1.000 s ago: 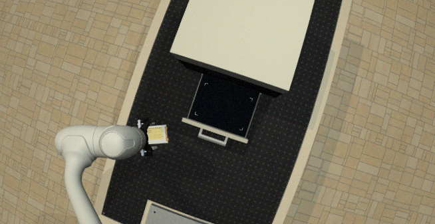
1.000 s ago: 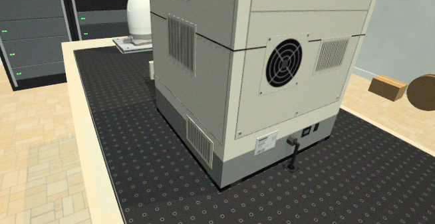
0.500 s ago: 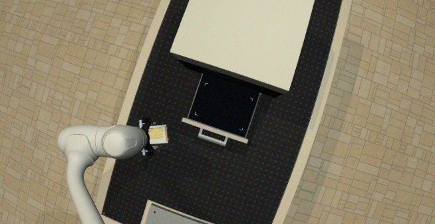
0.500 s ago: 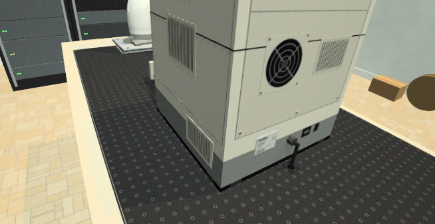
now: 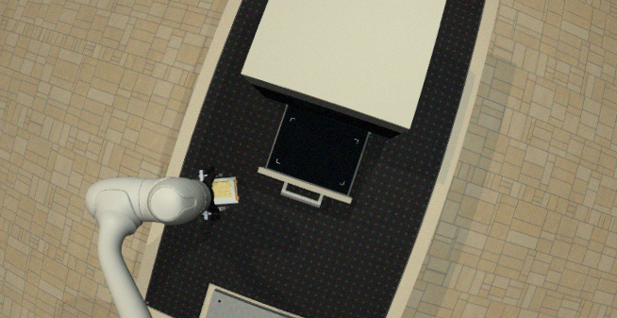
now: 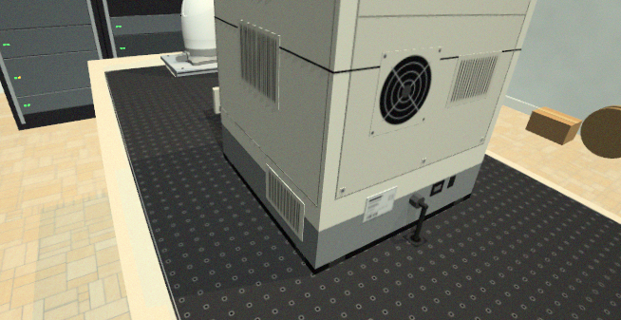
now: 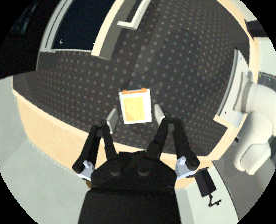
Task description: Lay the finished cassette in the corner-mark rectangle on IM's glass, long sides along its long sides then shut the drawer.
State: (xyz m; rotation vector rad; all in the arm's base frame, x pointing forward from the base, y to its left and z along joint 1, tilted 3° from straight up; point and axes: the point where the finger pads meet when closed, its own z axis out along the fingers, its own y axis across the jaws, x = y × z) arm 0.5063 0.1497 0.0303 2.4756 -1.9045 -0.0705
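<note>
Right now the cassette is 6 cm below my hand and 1 cm to the right of it.
</note>
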